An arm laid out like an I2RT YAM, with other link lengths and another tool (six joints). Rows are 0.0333 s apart.
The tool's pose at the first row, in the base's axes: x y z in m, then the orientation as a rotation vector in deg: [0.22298, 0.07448, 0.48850, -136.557, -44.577, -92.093]
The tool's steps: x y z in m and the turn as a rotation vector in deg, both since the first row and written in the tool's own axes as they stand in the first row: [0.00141, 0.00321, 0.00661, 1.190, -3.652, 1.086]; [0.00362, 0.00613, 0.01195, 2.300, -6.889, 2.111]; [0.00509, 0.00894, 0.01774, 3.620, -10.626, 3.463]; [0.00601, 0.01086, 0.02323, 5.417, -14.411, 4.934]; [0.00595, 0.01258, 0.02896, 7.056, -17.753, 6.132]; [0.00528, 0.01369, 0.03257, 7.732, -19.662, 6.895]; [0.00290, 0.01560, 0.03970, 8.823, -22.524, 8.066]
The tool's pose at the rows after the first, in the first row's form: [0.23039, 0.07492, 0.48755, -139.271, -44.525, -86.832]; [0.23684, 0.07535, 0.48780, -141.490, -44.389, -82.049]; [0.24340, 0.07582, 0.48719, -143.838, -43.984, -76.382]; [0.24911, 0.07674, 0.48606, -145.661, -43.664, -70.235]; [0.25463, 0.07761, 0.48393, -147.053, -43.496, -64.784]; [0.25794, 0.07792, 0.48202, -147.969, -43.126, -61.813]; [0.26404, 0.07844, 0.47725, -149.179, -42.559, -57.283]
